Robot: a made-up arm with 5 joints.
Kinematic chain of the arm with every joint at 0, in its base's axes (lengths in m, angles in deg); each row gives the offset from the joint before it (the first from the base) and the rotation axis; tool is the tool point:
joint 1: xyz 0 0 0.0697 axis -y
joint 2: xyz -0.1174 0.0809 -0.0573 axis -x
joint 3: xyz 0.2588 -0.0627 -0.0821 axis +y
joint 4: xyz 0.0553 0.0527 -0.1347 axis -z
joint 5: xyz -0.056 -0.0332 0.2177 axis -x
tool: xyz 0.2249 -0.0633 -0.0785
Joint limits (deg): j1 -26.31..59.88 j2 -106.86..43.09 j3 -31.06..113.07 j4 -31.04..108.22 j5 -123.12..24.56
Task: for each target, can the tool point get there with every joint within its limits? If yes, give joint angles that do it. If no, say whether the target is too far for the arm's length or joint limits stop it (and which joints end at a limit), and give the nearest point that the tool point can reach.
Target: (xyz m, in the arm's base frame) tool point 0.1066 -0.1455 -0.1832
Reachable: yes | joints -9.66 21.38 81.63 38.73 -34.69
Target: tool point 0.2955 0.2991 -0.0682
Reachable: yes | joints 24.00 -40.32 67.56 -17.21 -60.76
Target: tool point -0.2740 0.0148 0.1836
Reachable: no: joint limits stop it (at a limit: joint 1, joint 2, joint 5) | nearest point -0.0024 -0.0026 0.1620 | short by 0.273 m
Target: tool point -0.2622 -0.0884 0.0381
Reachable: no: joint limits stop it (at a limit: joint 1, joint 4, joint 5) | nearest point -0.0392 -0.0614 -0.0566 | short by 0.244 m
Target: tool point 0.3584 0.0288 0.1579
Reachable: yes | joints 25.87 -10.98 -8.64 33.37 -102.91
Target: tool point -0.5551 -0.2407 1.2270
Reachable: no: too far | nearest point 0.0591 -0.0139 0.3607 | short by 1.086 m
